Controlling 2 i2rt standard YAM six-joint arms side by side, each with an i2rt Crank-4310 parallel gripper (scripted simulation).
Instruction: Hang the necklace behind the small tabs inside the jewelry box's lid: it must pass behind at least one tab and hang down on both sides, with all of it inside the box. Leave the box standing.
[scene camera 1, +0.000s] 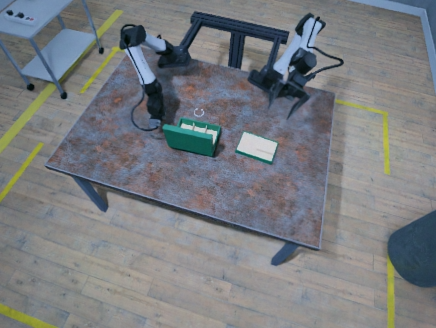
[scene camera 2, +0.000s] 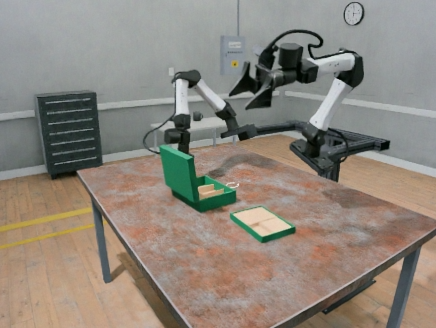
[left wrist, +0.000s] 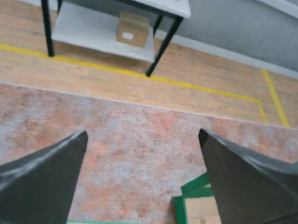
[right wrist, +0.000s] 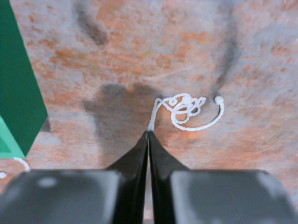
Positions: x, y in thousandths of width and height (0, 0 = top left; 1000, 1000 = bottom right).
Labels:
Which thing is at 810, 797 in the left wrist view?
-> The left gripper.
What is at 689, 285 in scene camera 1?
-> The left gripper.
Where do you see a green jewelry box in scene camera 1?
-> At 455, 419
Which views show the left gripper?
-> Scene camera 1, scene camera 2 and the left wrist view only.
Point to the right gripper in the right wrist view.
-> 498, 596

